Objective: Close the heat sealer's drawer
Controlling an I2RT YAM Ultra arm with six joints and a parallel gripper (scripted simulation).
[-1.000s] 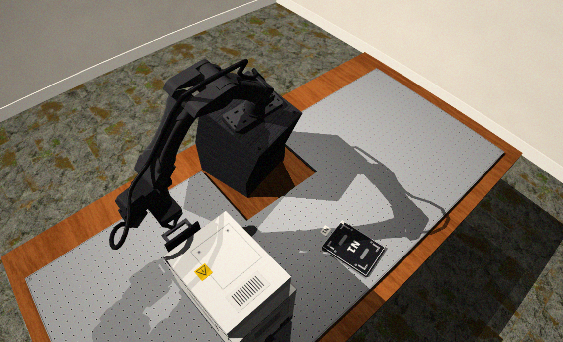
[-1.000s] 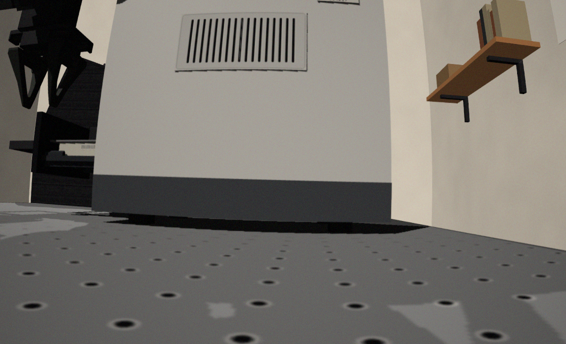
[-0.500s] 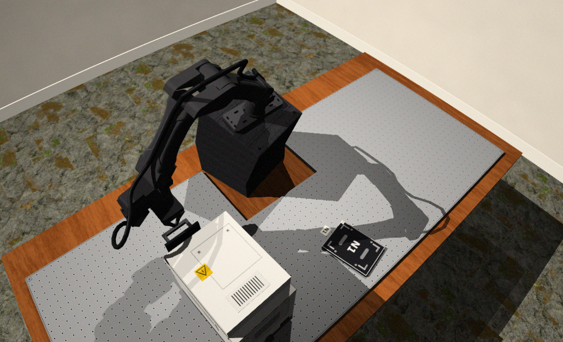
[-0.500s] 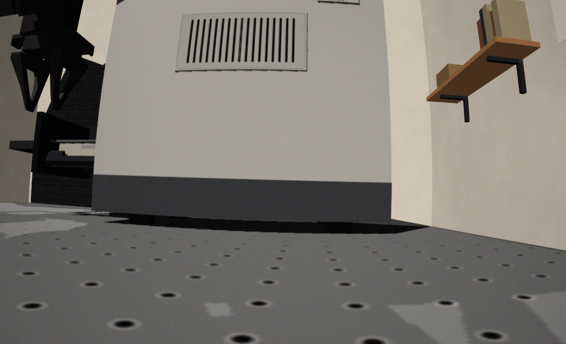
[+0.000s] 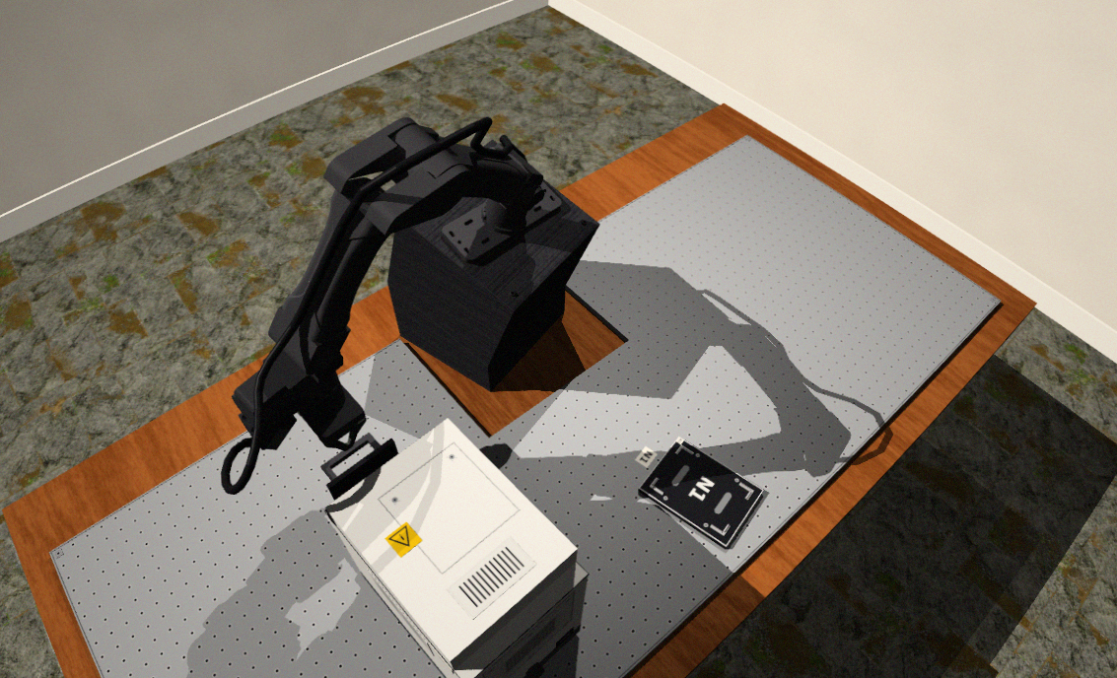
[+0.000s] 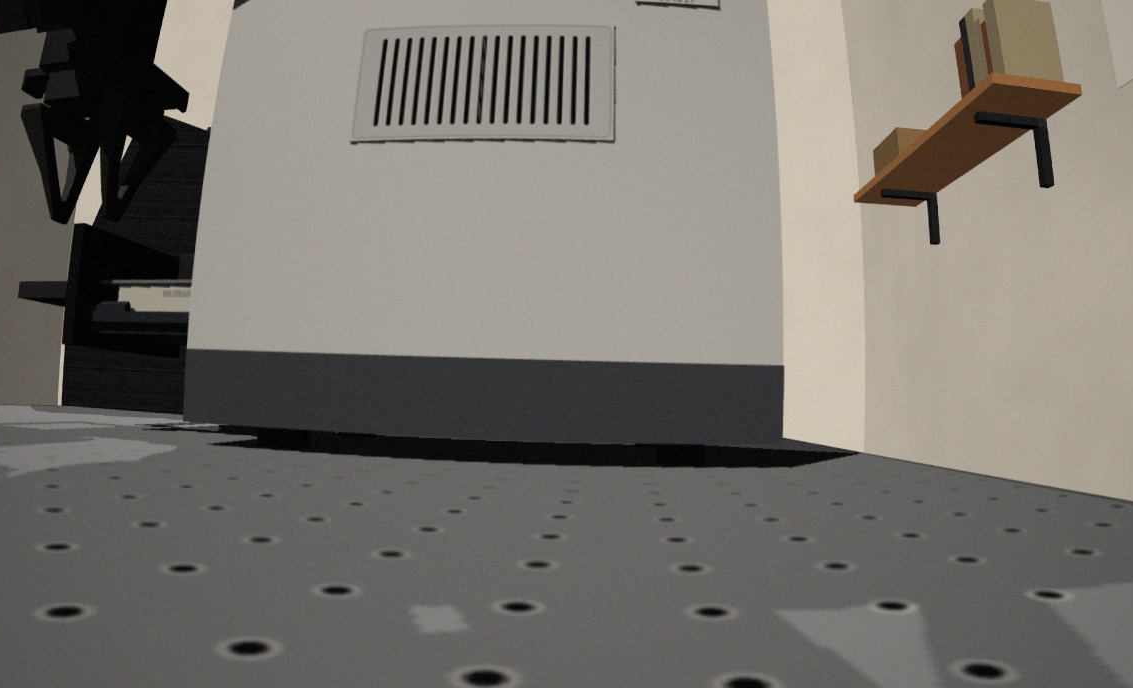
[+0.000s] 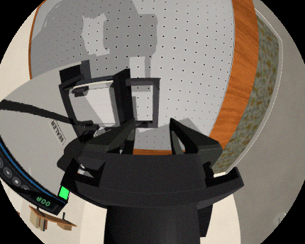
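The sealer drawer lies 110 mm ahead of my hand and 70 mm below it.
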